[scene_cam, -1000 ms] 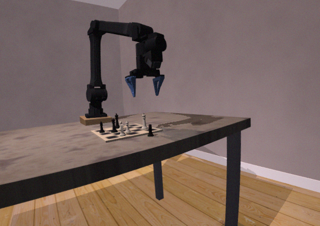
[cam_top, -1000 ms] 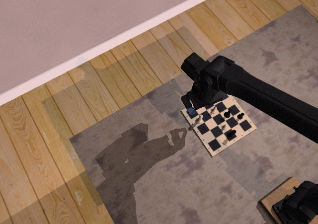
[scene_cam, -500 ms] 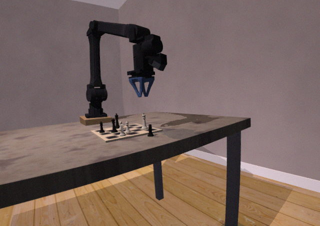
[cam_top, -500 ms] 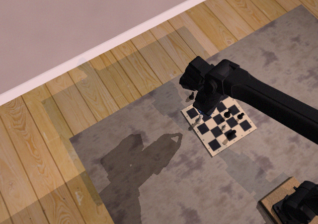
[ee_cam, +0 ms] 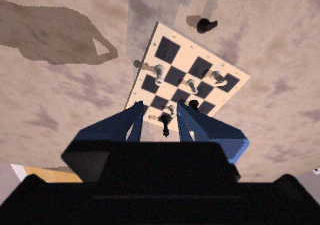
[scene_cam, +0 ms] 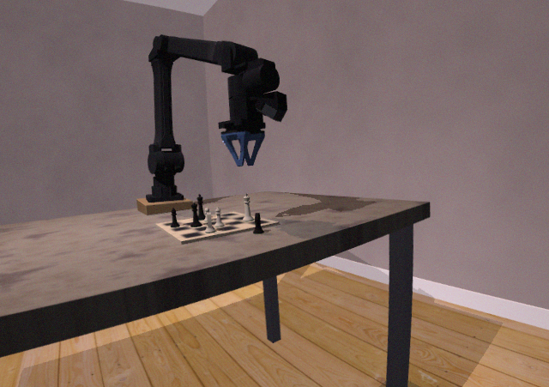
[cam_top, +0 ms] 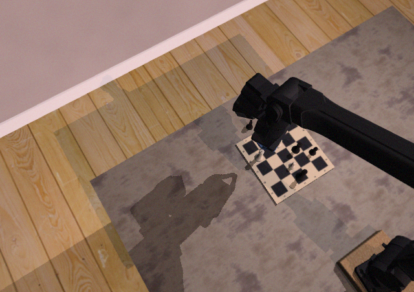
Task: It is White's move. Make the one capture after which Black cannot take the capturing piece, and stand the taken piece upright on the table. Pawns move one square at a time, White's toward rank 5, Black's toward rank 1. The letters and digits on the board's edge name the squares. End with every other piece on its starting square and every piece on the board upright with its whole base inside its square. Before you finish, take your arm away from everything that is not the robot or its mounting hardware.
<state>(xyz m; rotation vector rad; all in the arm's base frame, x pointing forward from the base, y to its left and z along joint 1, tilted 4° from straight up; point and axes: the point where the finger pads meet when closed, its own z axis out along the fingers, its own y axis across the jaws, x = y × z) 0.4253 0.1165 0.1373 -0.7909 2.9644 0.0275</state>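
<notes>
My hand is 100 mm above the tall white piece. Round my hand: black piece 120 mm to the right, 110 mm below, 30 mm behind; then chessboard 140 mm below, 80 mm to the right, 30 mm behind.
</notes>
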